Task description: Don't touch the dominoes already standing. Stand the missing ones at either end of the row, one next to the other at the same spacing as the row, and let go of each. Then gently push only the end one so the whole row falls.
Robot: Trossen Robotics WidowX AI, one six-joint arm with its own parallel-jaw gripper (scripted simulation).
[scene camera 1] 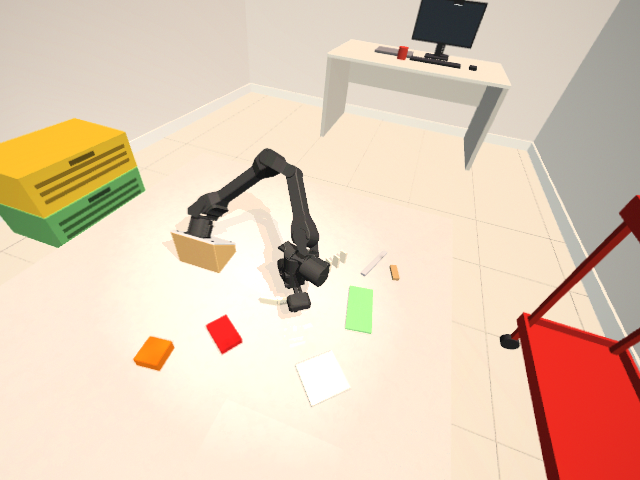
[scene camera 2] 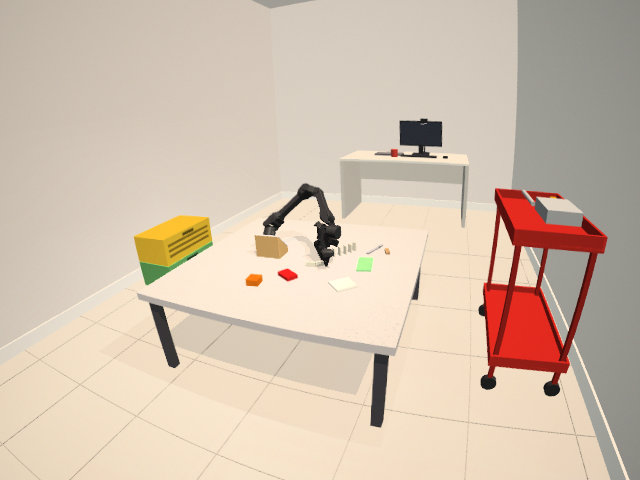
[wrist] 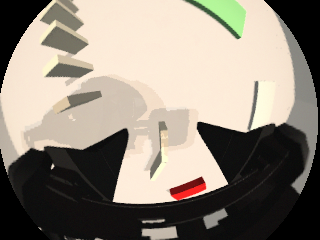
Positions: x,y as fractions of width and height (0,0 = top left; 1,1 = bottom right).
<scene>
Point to an orange block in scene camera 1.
0.24,0.73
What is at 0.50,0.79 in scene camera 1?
A white card.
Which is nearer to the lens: the cream domino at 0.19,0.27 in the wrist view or the white card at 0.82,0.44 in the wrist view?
The cream domino.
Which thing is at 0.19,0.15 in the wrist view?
A cream domino.
</scene>
